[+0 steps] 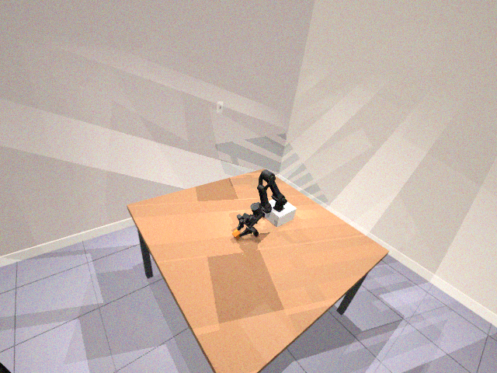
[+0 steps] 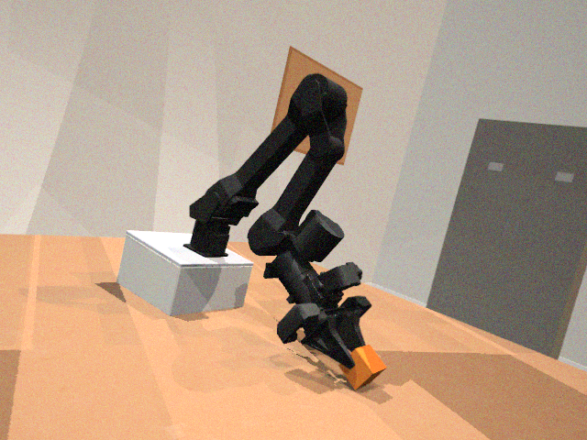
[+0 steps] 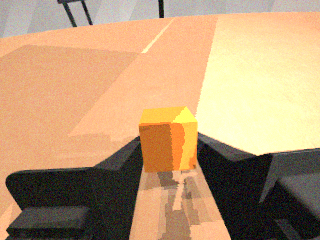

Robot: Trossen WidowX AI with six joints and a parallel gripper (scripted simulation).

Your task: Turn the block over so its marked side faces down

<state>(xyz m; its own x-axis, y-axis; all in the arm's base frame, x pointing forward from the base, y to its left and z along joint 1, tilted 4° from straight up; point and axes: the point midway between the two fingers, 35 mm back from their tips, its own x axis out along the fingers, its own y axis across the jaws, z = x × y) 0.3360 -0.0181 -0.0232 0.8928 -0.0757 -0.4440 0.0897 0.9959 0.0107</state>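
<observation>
Right now my gripper tip is 10 mm above the orange block.
</observation>
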